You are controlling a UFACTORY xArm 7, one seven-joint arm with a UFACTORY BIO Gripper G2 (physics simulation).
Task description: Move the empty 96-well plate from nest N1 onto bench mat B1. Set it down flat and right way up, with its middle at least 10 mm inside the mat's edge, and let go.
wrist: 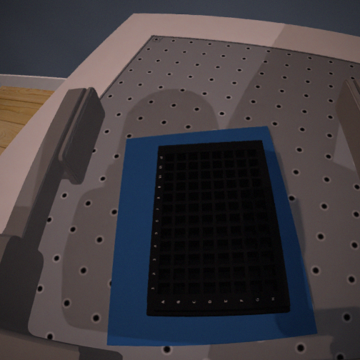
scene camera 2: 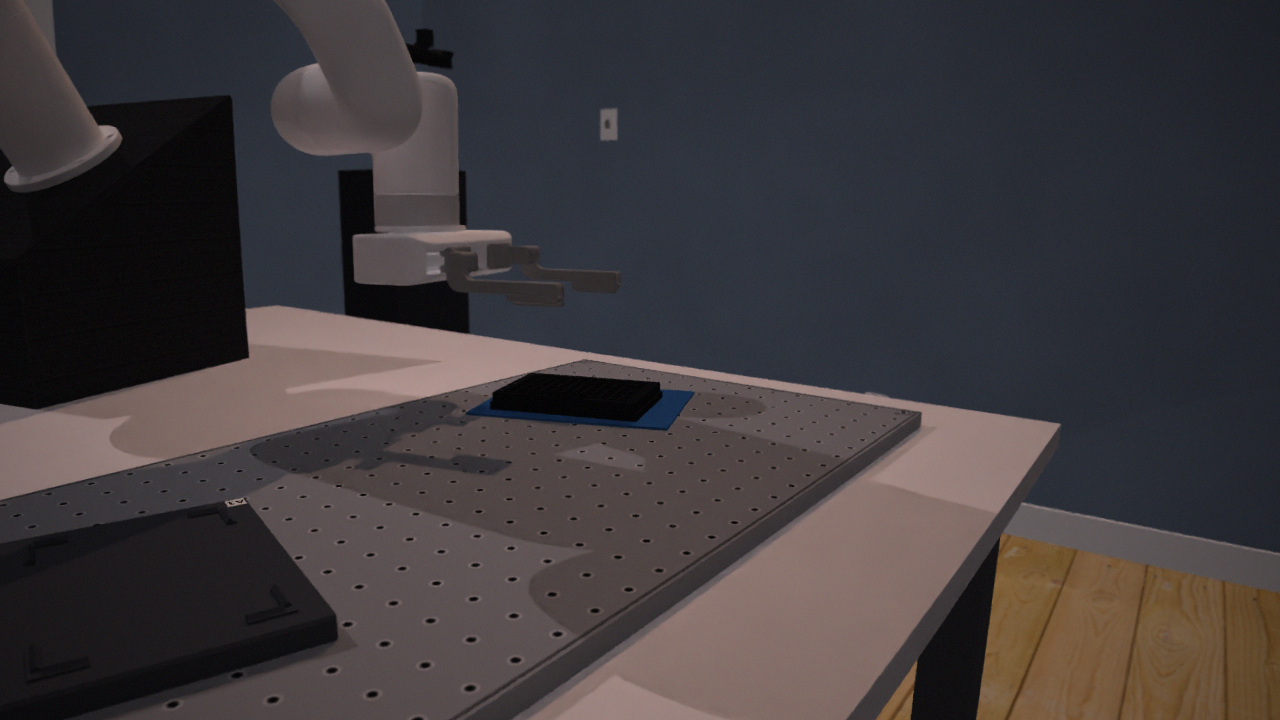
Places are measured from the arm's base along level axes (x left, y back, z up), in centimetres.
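Pixels of known places: hand, its tool point: (scene camera 2: 568,287); arm's base, origin of its link: (scene camera 2: 66,161).
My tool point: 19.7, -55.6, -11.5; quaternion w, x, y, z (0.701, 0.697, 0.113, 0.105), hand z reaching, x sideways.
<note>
For each thing: its middle in the pictures, then the offset to it from my tool point, as dx, dy, dz. Level surfaces: height alone.
- black 96-well plate, middle of its body: (scene camera 2: 578,395) +0.5, -0.7, -9.3
- blue bench mat B1, height of its surface: dz -10.0
- black nest, middle of its body: (scene camera 2: 148,586) -38.7, -9.3, -9.5
- grey perforated board, height of its surface: dz -10.2
- pale table, height of its surface: dz -11.5
The black 96-well plate (scene camera 2: 575,396) (wrist: 215,225) lies flat and right way up on the blue bench mat B1 (scene camera 2: 671,411) (wrist: 130,240), with blue mat showing on all sides of it in the wrist view. Its wells face up and its letters and numbers can be read. My gripper (scene camera 2: 590,287) (wrist: 217,135) is open and empty, well above the plate and apart from it. The black nest (scene camera 2: 134,600) at the lower left of the scene view holds no plate; its four corner brackets show.
The mat lies on a grey perforated board (scene camera 2: 626,501) (wrist: 240,60) on a pale table (scene camera 2: 859,555) (wrist: 105,55). A large black box (scene camera 2: 134,259) stands at the left. Another pale arm part (scene camera 2: 49,107) hangs at the upper left.
</note>
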